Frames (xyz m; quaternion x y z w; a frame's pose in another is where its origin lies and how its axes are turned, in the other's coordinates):
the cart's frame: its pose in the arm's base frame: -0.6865 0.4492 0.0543 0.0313 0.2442 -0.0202 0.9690
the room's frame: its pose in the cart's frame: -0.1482 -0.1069 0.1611 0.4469 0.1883 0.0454 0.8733
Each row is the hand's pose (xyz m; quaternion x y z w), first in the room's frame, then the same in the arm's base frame.
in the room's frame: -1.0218 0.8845 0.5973 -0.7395 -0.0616 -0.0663 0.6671
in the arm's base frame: -0.7033 0.0763 1.7149 -0.2953 0.2969 0.1522 0.8952
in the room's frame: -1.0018 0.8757 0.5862 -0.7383 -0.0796 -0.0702 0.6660
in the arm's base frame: -0.6997 0.0854 1.6924 -0.2978 0.2841 0.1402 0.9005
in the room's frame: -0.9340 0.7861 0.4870 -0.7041 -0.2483 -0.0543 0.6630
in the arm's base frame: -0.7494 0.1341 1.5597 -0.2792 0.1399 0.0595 0.9481
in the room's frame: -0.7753 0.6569 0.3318 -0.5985 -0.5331 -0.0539 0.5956
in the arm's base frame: -0.7855 0.2290 1.3238 -0.2498 -0.1185 -0.1110 0.9546
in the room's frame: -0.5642 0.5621 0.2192 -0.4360 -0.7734 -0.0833 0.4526
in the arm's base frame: -0.7458 0.3209 1.0867 -0.2197 -0.3613 -0.3000 0.8551
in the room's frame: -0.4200 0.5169 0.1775 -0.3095 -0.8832 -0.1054 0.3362
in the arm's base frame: -0.6904 0.3657 0.9470 -0.1924 -0.4919 -0.4094 0.7440
